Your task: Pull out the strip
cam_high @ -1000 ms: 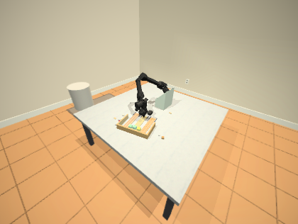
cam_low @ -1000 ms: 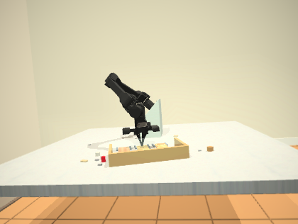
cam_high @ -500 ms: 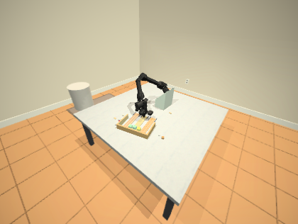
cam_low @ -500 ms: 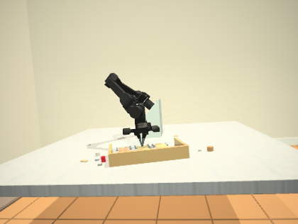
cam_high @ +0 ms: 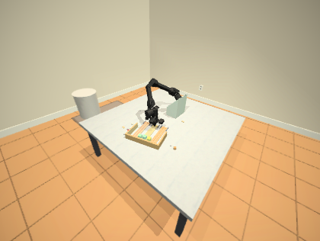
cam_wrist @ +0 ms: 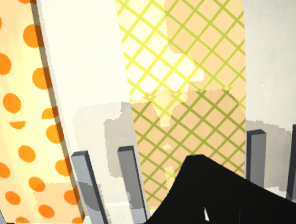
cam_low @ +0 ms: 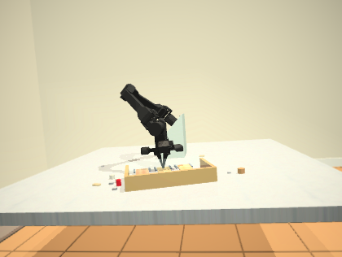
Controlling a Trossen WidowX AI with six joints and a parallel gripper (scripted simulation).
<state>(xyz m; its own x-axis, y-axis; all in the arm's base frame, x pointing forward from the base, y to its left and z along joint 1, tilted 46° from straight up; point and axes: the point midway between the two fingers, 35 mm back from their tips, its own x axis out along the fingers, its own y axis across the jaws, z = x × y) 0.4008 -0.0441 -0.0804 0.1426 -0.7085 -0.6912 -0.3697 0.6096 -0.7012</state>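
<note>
Right now my gripper tip is 90 mm short of the yellow cross-hatched strip and 40 mm to the right of it.
</note>
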